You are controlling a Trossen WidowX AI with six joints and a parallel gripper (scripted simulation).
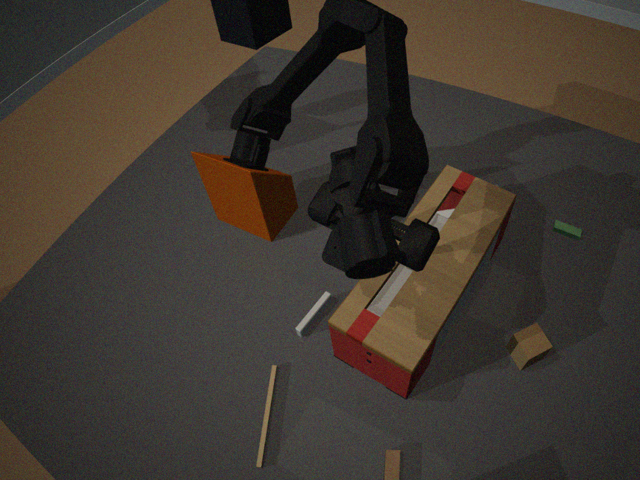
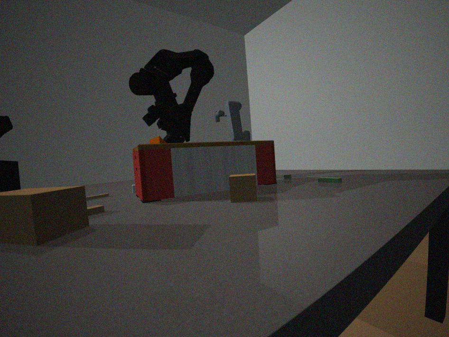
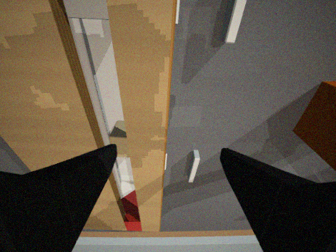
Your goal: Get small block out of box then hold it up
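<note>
Now: gripper tip 30 mm short of the clear-fronted box, 40 mm to the right of it and 80 mm above it. From my gripper tip the other things lie so: tan cube: 280 mm ahead, 30 mm to the left, 120 mm below; then thin wooden stick: 10 mm behind, 300 mm to the right, 140 mm below; then tan box: 280 mm ahead, 310 mm to the right, 110 mm below.
</note>
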